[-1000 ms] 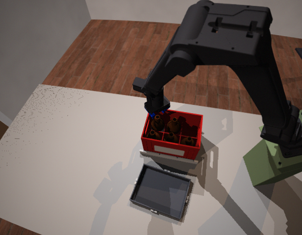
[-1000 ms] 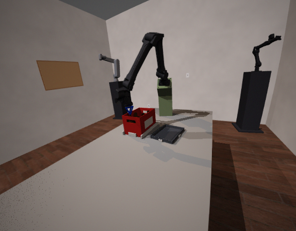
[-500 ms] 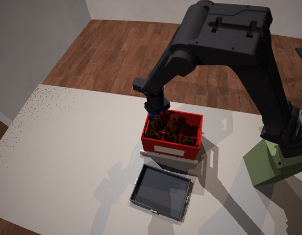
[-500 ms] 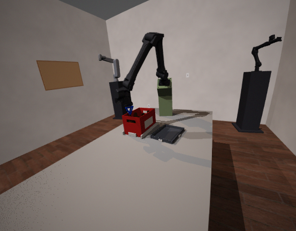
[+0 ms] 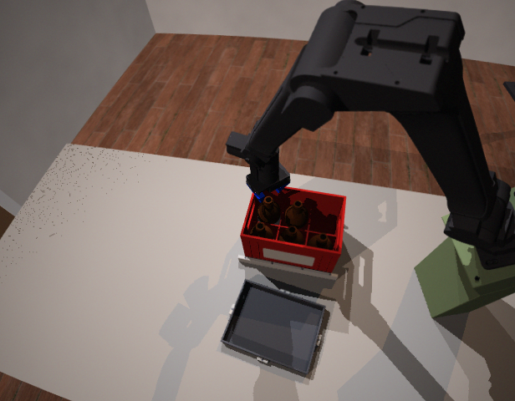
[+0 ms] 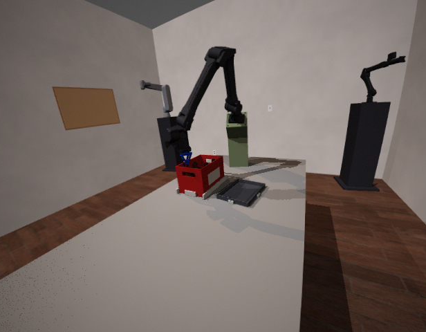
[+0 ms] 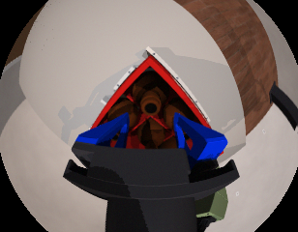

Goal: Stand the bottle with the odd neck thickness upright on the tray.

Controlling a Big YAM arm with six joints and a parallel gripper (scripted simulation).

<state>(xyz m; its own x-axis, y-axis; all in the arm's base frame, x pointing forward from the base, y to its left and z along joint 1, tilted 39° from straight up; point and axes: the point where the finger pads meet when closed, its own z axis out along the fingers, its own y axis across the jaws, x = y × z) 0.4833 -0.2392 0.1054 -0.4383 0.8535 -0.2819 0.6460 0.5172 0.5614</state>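
The brown bottle is 2 cm ahead of my hand, 9 cm to the left of it and 10 cm below it. Round my hand: dark grey tray 2 cm behind, 33 cm to the left, 18 cm below; crate 8 cm behind, 6 cm to the left, 11 cm below.
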